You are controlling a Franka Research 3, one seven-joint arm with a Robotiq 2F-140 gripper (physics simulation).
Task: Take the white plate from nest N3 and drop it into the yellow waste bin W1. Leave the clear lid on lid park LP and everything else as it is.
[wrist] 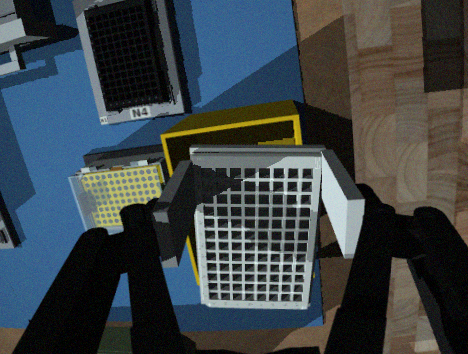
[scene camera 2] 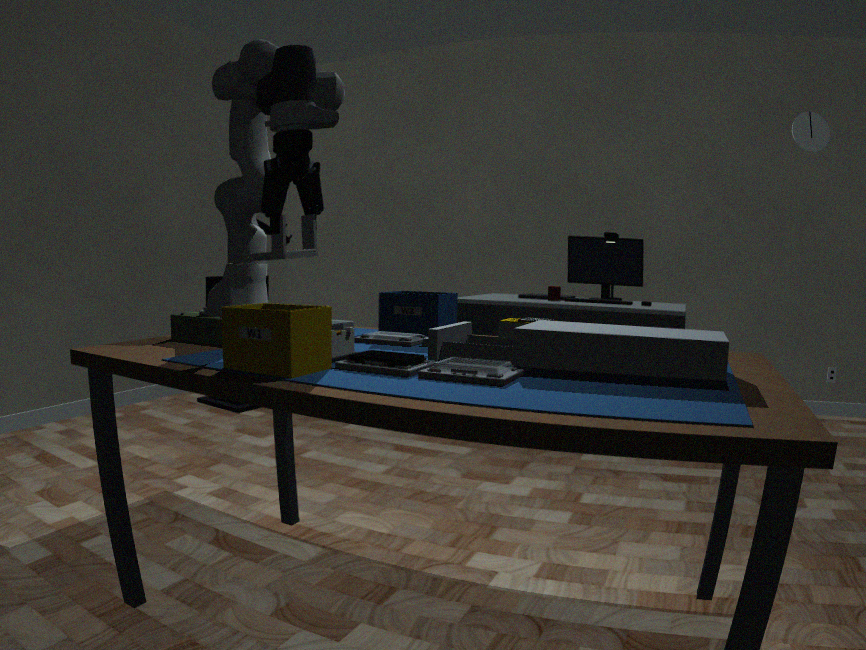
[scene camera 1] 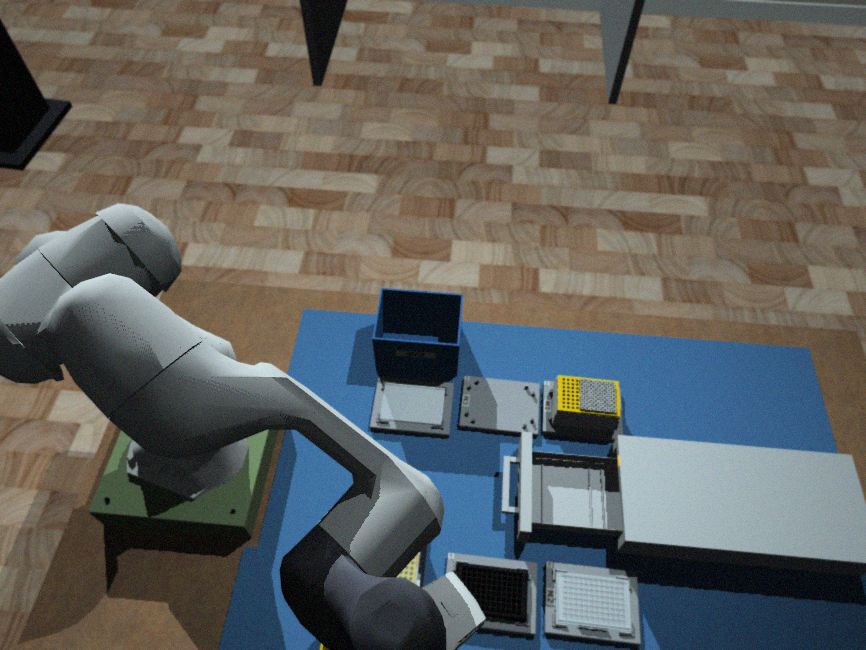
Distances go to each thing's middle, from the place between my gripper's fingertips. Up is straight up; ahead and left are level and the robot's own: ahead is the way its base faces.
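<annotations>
Counted from my hand, the clear plate [scene camera 2: 453, 364] is 180 mm to the left, 270 mm ahead and 200 mm below. The drawer [scene camera 1: 561, 492] is 370 mm to the left of my hand, 250 mm ahead of it and 180 mm below it. Clear lid [scene camera 1: 406, 403]: a good way behind my hand, a good way below it and far to the left of it. Relative to the black plate [scene camera 2: 373, 357], my hand is 90 mm short of it, 170 mm to the right of it and 200 mm above it.
</annotations>
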